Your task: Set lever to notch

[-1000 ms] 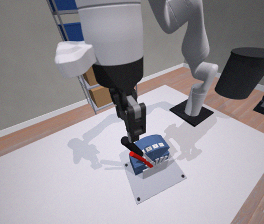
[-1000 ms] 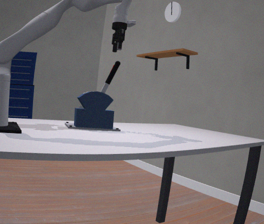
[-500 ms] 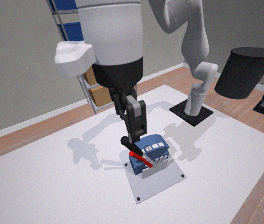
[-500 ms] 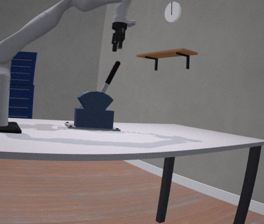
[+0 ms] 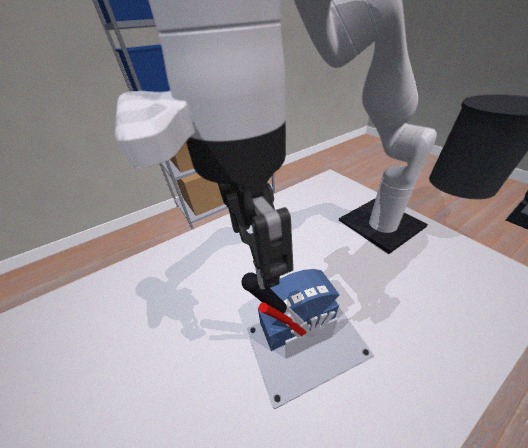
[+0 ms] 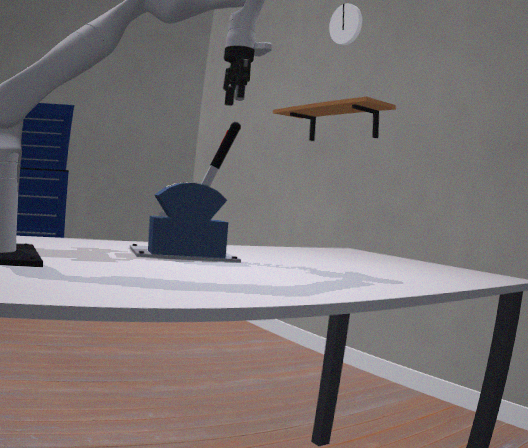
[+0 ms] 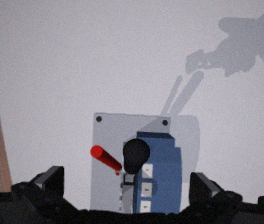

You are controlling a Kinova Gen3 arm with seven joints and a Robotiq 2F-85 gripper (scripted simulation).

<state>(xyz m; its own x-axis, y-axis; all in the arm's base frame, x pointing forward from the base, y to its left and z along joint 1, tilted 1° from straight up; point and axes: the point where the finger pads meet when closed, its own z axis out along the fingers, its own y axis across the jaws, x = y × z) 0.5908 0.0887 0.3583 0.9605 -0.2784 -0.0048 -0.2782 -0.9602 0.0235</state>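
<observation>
Right now the red bar is 19 cm below my hand, 4 cm behind it and 3 cm to the left of it.
</observation>
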